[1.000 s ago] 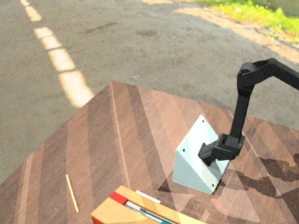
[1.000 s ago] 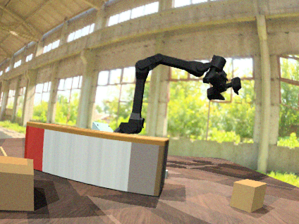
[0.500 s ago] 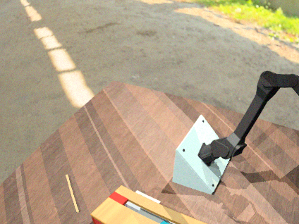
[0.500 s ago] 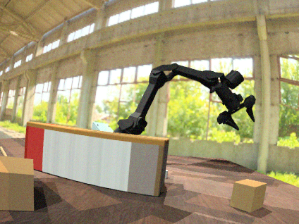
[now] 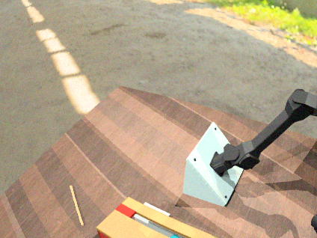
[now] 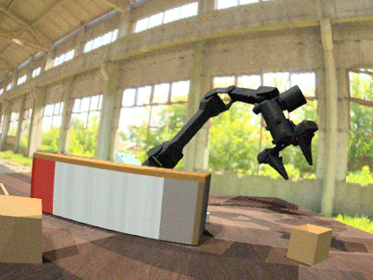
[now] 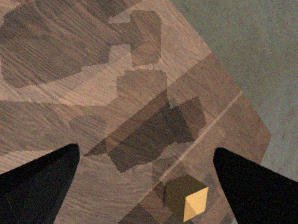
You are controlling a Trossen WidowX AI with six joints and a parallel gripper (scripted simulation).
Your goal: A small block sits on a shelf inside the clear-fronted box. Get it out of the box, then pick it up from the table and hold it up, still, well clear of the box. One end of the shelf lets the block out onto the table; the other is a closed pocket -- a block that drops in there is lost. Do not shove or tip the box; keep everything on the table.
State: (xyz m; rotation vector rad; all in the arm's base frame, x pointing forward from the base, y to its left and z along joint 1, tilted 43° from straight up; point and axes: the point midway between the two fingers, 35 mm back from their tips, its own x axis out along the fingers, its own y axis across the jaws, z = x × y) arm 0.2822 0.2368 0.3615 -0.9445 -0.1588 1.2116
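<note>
Right now my gripper tip is 44 cm to the left of the teal block, 6 cm above it and 4 cm short of it. Round my gripper tip: box: 43 cm to the right, 8 cm below, 2 cm ahead; thin wooden stick: 80 cm to the right, 14 cm below.
</note>
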